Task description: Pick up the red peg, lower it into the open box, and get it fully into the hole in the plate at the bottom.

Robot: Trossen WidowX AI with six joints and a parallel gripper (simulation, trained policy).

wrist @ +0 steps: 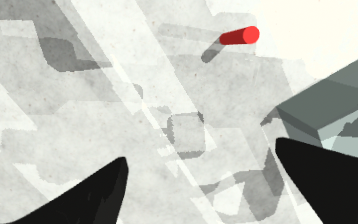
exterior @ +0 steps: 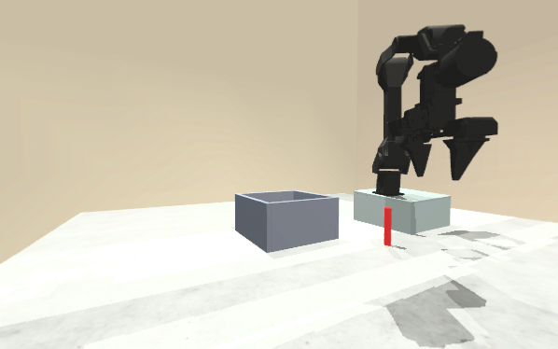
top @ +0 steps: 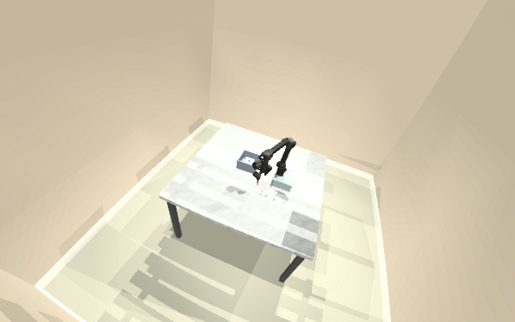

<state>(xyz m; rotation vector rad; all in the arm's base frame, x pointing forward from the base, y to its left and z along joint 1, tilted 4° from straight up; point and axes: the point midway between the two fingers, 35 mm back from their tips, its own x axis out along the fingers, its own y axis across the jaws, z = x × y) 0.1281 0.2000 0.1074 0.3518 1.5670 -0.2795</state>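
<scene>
Right now the red peg is 40 mm ahead of my gripper tip, 80 mm to the right of it and 110 mm below it. The rest, counted from my gripper tip: grey box: 200 mm ahead, 250 mm to the right, 120 mm below; then plate: 200 mm ahead, 250 mm to the right, 100 mm below.
</scene>
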